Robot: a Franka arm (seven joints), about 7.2 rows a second.
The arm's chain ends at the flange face. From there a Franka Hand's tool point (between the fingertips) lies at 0.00 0.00 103.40 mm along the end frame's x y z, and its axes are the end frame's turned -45 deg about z.
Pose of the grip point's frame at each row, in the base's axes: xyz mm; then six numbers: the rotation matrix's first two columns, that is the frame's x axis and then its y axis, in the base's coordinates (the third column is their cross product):
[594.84, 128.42, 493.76, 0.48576, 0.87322, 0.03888, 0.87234, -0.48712, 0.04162]
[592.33, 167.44, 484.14, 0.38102, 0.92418, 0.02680, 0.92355, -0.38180, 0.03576]
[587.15, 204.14, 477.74, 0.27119, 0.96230, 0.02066, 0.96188, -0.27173, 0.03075]
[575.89, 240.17, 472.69, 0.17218, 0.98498, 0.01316, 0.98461, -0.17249, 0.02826]
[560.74, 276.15, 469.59, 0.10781, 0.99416, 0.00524, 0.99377, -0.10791, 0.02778]
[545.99, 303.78, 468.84, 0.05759, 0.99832, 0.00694, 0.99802, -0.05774, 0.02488]
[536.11, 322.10, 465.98, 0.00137, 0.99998, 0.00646, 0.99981, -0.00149, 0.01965]
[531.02, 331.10, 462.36, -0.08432, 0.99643, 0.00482, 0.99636, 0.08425, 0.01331]
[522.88, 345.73, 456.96, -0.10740, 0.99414, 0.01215, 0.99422, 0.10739, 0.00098]
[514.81, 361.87, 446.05, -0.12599, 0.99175, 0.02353, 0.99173, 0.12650, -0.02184]
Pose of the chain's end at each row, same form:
[589.12, 127.00, 596.99, 0.96032, 0.27301, 0.05692, 0.27335, -0.96191, 0.00194]
[587.85, 166.29, 587.44, 0.92247, 0.38352, 0.04424, 0.38363, -0.92347, 0.00634]
[583.51, 202.95, 581.07, 0.87191, 0.48831, 0.03635, 0.48839, -0.87259, 0.00713]
[572.78, 239.33, 576.04, 0.81797, 0.57452, 0.02929, 0.57447, -0.81845, 0.01068]
[557.83, 275.92, 572.95, 0.77893, 0.62667, 0.02335, 0.62647, -0.77928, 0.01594]
[543.38, 303.21, 572.21, 0.74643, 0.66509, 0.02250, 0.66498, -0.74675, 0.01269]
[534.08, 321.43, 569.36, 0.70794, 0.70604, 0.01846, 0.70600, -0.70815, 0.00933]
[529.69, 330.49, 565.75, 0.64491, 0.76416, 0.01282, 0.76416, -0.64501, 0.00600]
[522.91, 344.47, 560.35, 0.62708, 0.77890, 0.00928, 0.77896, -0.62703, -0.00790]
[517.36, 359.74, 549.40, 0.61217, 0.79072, 0.00120, 0.79035, -0.61182, -0.03208]

